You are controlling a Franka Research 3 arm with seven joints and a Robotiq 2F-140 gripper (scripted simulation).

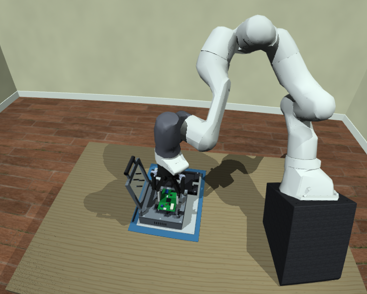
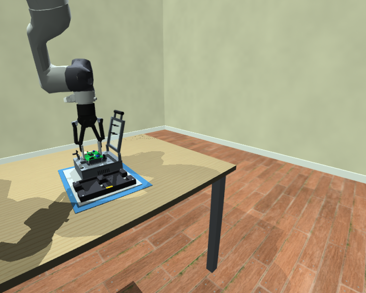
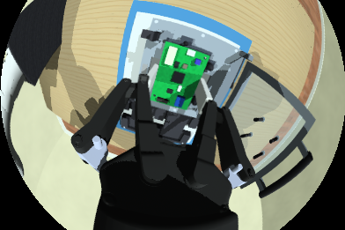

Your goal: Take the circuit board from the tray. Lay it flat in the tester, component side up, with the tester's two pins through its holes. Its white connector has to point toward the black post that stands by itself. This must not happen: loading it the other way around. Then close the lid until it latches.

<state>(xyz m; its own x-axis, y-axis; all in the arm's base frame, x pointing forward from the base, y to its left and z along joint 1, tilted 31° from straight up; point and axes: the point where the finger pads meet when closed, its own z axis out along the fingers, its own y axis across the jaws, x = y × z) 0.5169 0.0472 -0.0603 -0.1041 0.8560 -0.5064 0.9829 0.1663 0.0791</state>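
Right now the green circuit board is 2 cm below my hand. Round my hand: lid (13 cm ahead, 8 cm above, 1 cm to the left).
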